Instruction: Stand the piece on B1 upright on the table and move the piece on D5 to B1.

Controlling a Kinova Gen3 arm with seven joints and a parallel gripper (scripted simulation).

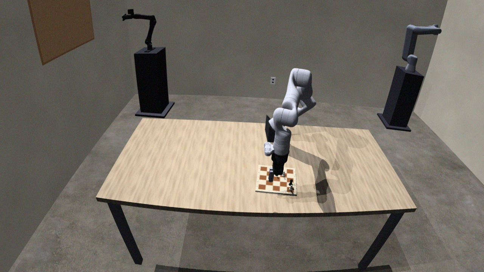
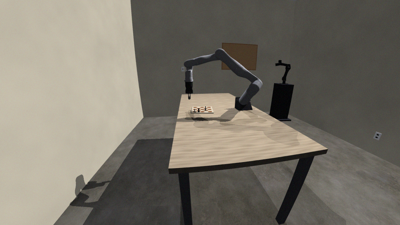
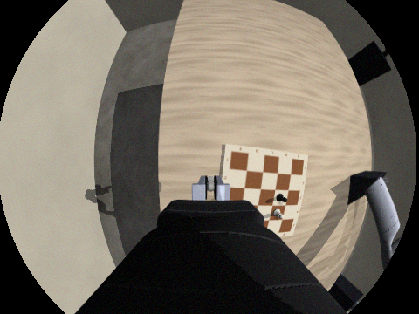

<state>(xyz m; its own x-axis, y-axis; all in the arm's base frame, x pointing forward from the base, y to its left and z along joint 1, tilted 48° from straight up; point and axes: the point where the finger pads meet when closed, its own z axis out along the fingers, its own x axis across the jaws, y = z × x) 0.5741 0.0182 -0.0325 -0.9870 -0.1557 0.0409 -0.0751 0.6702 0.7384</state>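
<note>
Now: hand 13 cm past the chessboard, 13 cm above it and 4 cm to the right of it.
</note>
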